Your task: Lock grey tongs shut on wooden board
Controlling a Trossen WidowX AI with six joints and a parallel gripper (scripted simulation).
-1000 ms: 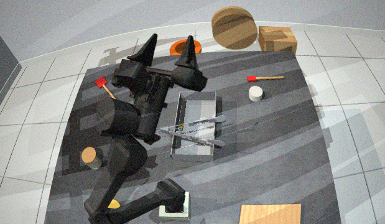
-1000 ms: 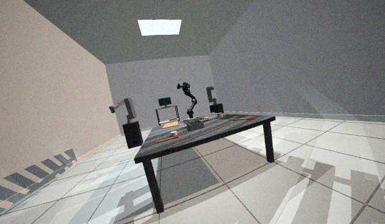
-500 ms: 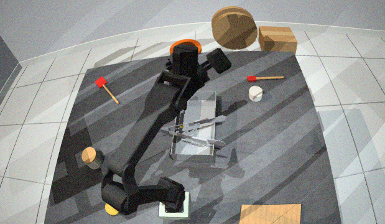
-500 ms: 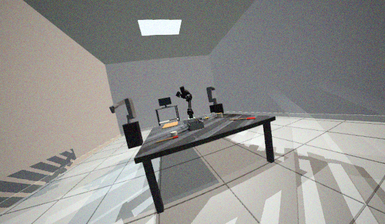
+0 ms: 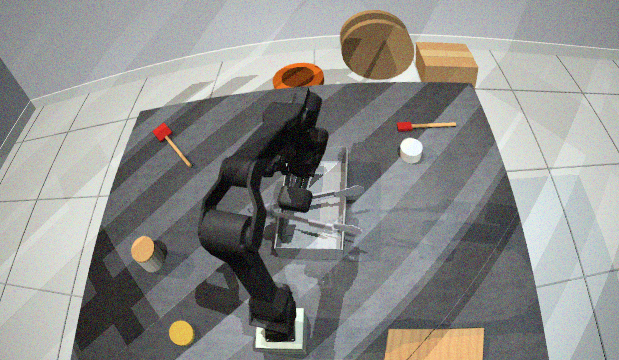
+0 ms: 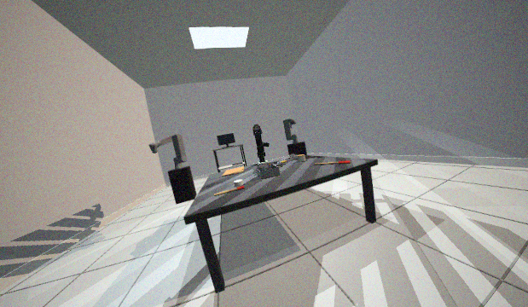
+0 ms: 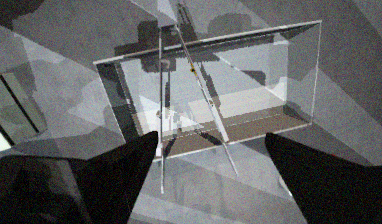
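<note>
The yellow slider lies 10 mm ahead of my gripper tip, 50 mm to the left of it and 80 mm below it. Also, from my gripper tip: wood-topped cylinder: 100 mm behind, 470 mm to the left, 110 mm below; then roasting tin: 40 mm ahead, 120 mm below; then white cylinder: 180 mm ahead, 280 mm to the right, 130 mm below.
</note>
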